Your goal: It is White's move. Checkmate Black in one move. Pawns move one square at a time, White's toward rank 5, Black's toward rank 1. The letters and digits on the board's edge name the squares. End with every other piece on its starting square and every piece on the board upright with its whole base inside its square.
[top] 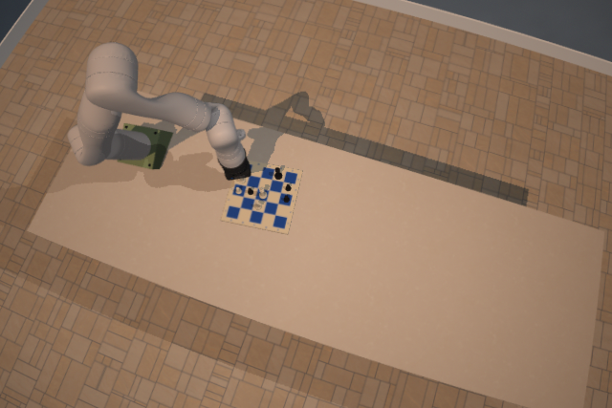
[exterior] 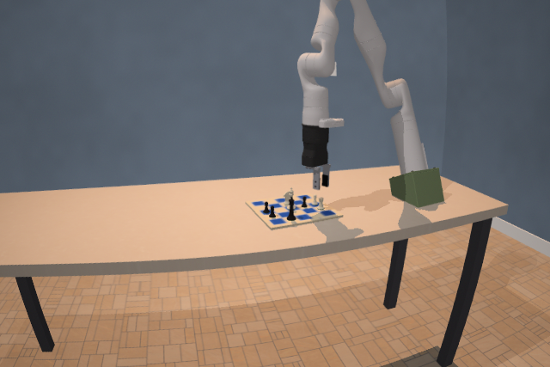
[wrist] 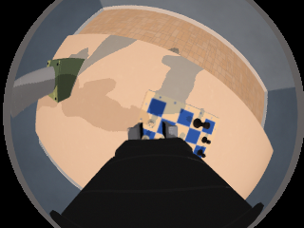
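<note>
My gripper is now 80 mm short of the blue-and-cream chessboard, 30 mm to the left of it and 80 mm above it.
</note>
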